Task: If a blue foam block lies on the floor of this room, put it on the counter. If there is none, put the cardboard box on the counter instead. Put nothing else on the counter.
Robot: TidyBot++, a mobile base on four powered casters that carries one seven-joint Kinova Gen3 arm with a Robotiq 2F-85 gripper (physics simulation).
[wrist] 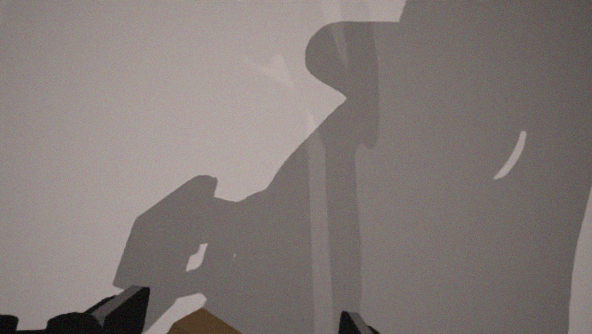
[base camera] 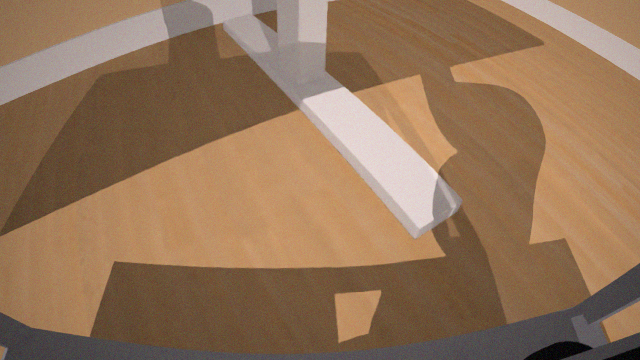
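The brown cardboard box (wrist: 204,323) shows at the bottom edge of the wrist view, where one corner of it is in sight and the rest is cut off. It is on a white table top (wrist: 150,100). My gripper (wrist: 245,314) is open, with its black fingertips at the bottom left and bottom right of the wrist view. The box corner appears between them, nearer the left finger. The height of the fingers above the table top cannot be told. A blue foam block does not show in either view.
In the base view a white table leg (base camera: 312,45) stands on a long white foot (base camera: 370,150) on the wooden floor (base camera: 225,200), close ahead of the base. White skirting (base camera: 100,55) runs along the wall behind. Shadows of the arm fall across the table top.
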